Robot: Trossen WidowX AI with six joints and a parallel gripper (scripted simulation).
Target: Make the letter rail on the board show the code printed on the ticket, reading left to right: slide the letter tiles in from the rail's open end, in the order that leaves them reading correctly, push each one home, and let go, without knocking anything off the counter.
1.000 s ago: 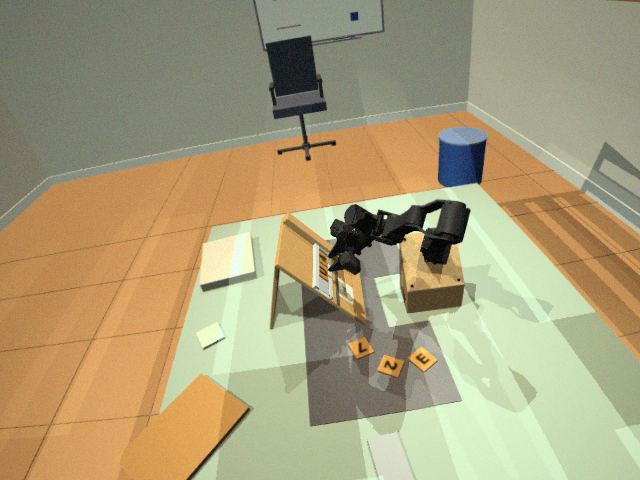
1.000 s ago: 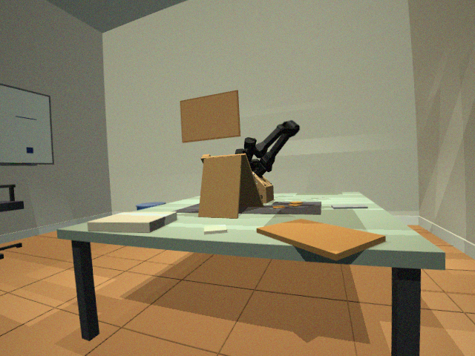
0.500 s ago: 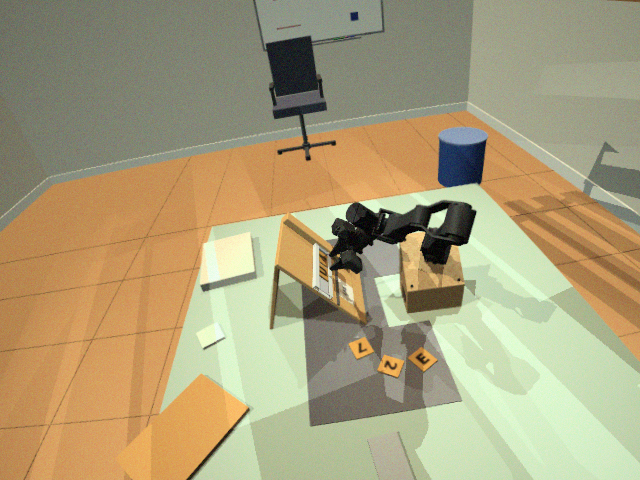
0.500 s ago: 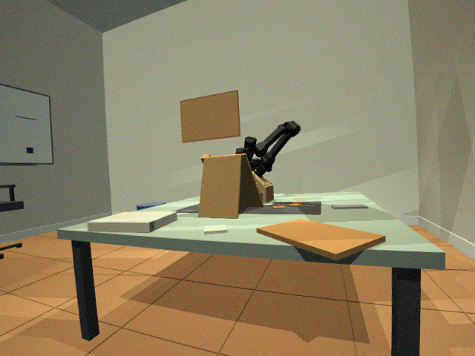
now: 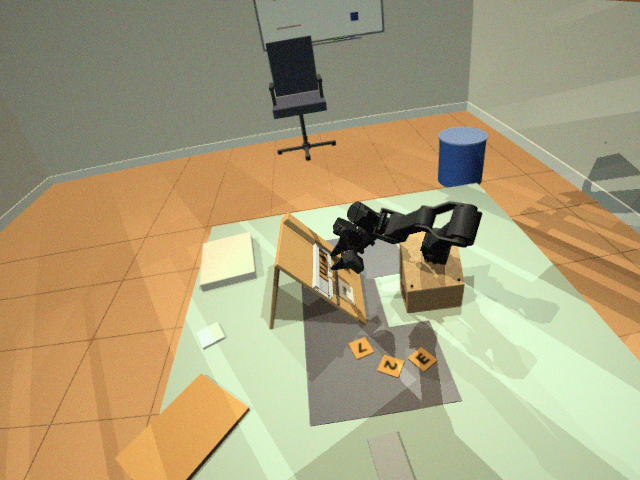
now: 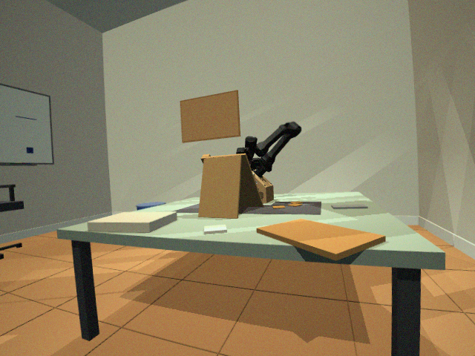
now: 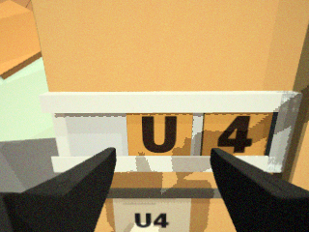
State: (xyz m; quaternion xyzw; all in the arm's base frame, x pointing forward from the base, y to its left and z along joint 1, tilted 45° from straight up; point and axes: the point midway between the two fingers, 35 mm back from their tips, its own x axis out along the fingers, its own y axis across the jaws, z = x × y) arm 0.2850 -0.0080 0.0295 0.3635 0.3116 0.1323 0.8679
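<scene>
Now: the white ticket 110 mm below my gripper tip, 30 mm behind it and 10 mm to the left of it. Also, from my gripper tip: grey mat: 190 mm below, 110 mm behind; then grey slab: 520 mm to the left, 180 mm below, 100 mm behind; then cream box: 440 mm ahead, 290 mm to the right, 170 mm below.
</scene>
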